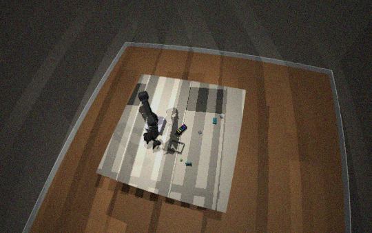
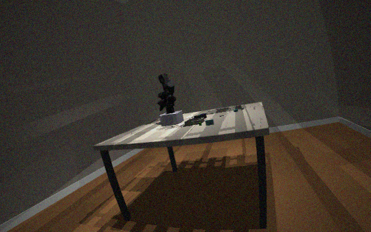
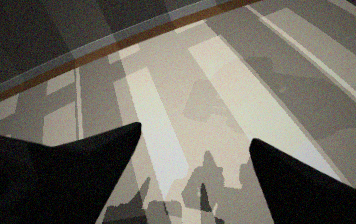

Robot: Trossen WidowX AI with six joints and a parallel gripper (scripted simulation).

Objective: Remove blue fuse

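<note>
My gripper tip is 150 mm short of the blue fuse, 340 mm to the right of it and 140 mm above it. From my gripper tip the other things lie so: shallow dark-rimmed tray: 180 mm ahead, 140 mm to the left, 160 mm below; purple fuse: 160 mm ahead, 350 mm to the left, 140 mm below.
</note>
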